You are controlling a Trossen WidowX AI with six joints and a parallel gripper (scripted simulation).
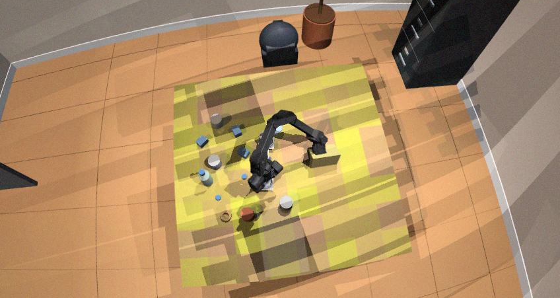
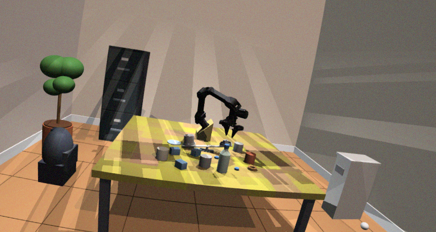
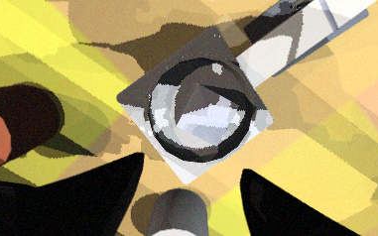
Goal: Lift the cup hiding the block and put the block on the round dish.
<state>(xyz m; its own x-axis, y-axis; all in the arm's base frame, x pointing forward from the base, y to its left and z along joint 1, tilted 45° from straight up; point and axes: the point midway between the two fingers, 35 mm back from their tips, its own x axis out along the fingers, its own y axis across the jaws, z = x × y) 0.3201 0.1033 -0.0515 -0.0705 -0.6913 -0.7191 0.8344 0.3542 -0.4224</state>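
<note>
Right now my gripper tip is 4 cm above the grey block, 2 cm to the left of it and 1 cm short of it. The rest, counted from my gripper tip: brown ring 26 cm ahead, 12 cm below, 11 cm to the left; pale blue round dish 37 cm to the right, 12 cm below, 12 cm behind.
</note>
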